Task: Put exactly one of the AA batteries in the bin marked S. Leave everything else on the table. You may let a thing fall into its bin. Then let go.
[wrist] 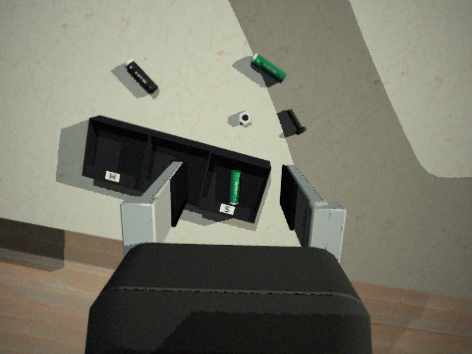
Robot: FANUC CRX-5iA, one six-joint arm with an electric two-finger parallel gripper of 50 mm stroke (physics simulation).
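Places are measured from the arm's base along level axes (x ahead, y left, z up), in metres.
Pixels of known places: gripper, between the fingertips: (234, 183).
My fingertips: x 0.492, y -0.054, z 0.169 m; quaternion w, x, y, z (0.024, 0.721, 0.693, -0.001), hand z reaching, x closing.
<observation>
For each thing: its top centre in the pictures, then the offset to it from my fingertips. "spot": a spot on its surface instead. Level surfaces: height alone.
- bin marked S, a spot on its surface: (254, 194) spot: 0.274 m down, 0.107 m ahead, 0.016 m left
- S label, centre of its top: (227, 209) 0.246 m down, 0.119 m ahead, 0.022 m right
- black battery-like cylinder, centre of its top: (139, 76) 0.267 m down, 0.061 m back, 0.137 m right
- box's left bin, a spot on its surface: (112, 152) spot: 0.274 m down, 0.043 m ahead, 0.189 m right
- white hex nut, centre of its top: (245, 117) 0.273 m down, 0.005 m back, 0.003 m left
- black bolt, centre of its top: (296, 122) 0.268 m down, 0.001 m ahead, 0.072 m left
- table, height of its surface: 0.281 m down
A green AA battery (235, 187) lies in the bin marked S (254, 194), the right compartment of the black three-part bin box. It lies near that bin's left side, close above the S label (227, 209). Another green AA battery (269, 68) lies on the table beyond the box, at the upper right. A black battery-like cylinder (142, 77) with a pale end lies on the table at the upper left; its type cannot be read. My gripper (234, 183) is wide open and empty, above the box, with its fingers on either side of the view of the battery in bin S.
The box's left bin (112, 152) bears an H label; the middle bin's label is hidden behind my left finger. A white hex nut (245, 118) and a black bolt (295, 121) are on the table (190, 45) beyond the box. A wooden surface (30, 300) shows past the table's near edge.
</observation>
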